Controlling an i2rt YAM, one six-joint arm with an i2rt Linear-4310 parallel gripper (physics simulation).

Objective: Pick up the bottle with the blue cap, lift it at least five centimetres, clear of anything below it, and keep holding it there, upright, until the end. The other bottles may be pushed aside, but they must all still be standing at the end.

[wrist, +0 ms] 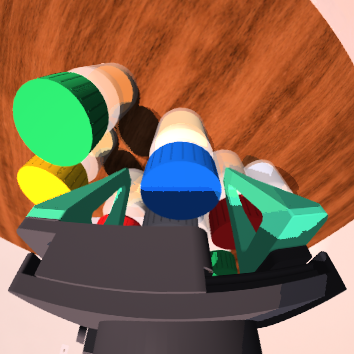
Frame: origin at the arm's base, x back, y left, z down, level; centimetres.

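Seen in the pictures: gripper, fingertip midpoint: (176, 174).
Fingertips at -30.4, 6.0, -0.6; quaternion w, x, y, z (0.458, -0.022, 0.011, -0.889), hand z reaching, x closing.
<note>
A point is followed by its place in that frame, as x, y, z.
The bottle with the blue cap (181, 162) @(-32.9, 7.4, -3.2) stands near the middle of the wrist view, its pale body leading away below the cap. My gripper (176, 174) @(-30.4, 6.0, -0.6) is open, with one green finger on each side of the blue cap. A narrow gap shows between the cap and the left fingertip, and a smaller one at the right fingertip. The near part of the cap is in dark shadow. Whether the fingertips are level with the cap or above it is hard to tell.
A green-capped bottle (57, 117) @(-31.4, 14.5, -3.2) and a yellow-capped bottle (45, 182) @(-25.6, 14.5, -3.2) stand to the left. A red cap (117, 220) shows behind the left finger. A dark red cap (222, 225) @(-29.9, 1.0, -3.2), a whitish bottle (267, 175) @(-33.7, -4.8, 3.9) and a dark green cap (223, 262) @(-23.3, -6.5, -2.3) are by the right finger.
</note>
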